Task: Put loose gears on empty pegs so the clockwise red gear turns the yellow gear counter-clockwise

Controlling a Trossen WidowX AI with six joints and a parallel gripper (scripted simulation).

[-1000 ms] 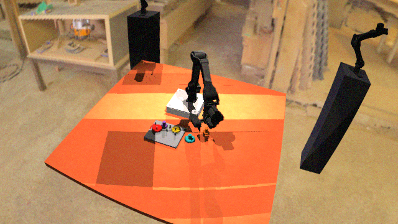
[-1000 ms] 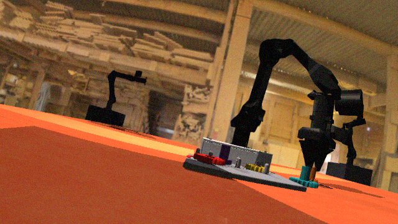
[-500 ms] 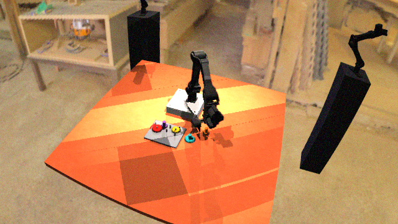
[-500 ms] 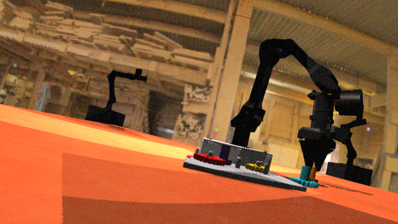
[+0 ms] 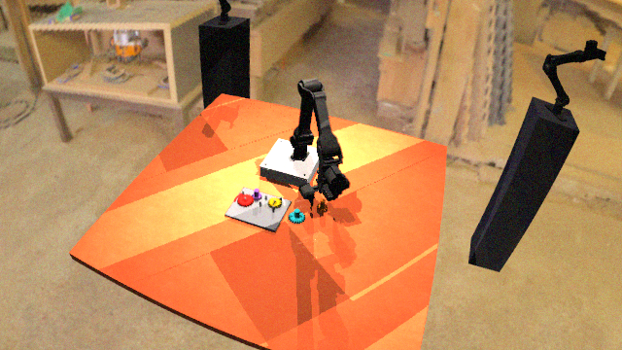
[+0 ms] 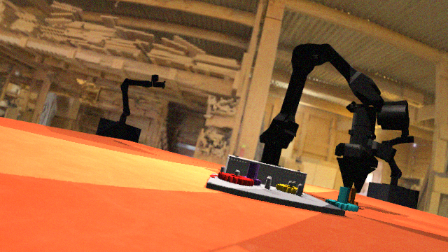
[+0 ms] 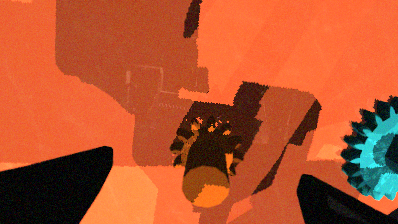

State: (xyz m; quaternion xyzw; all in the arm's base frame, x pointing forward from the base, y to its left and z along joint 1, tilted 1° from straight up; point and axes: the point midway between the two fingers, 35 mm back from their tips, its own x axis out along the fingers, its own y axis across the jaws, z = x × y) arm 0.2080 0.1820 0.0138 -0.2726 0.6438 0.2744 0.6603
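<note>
Now: the orange gear 10 mm below my gripper tip. The rest, counted from my gripper tip: yellow gear: 60 mm ahead, 170 mm to the right, 10 mm below; then grey board: 110 mm ahead, 220 mm to the right, 20 mm below; then cyan gear: 90 mm ahead, 70 mm to the right, 10 mm below.
</note>
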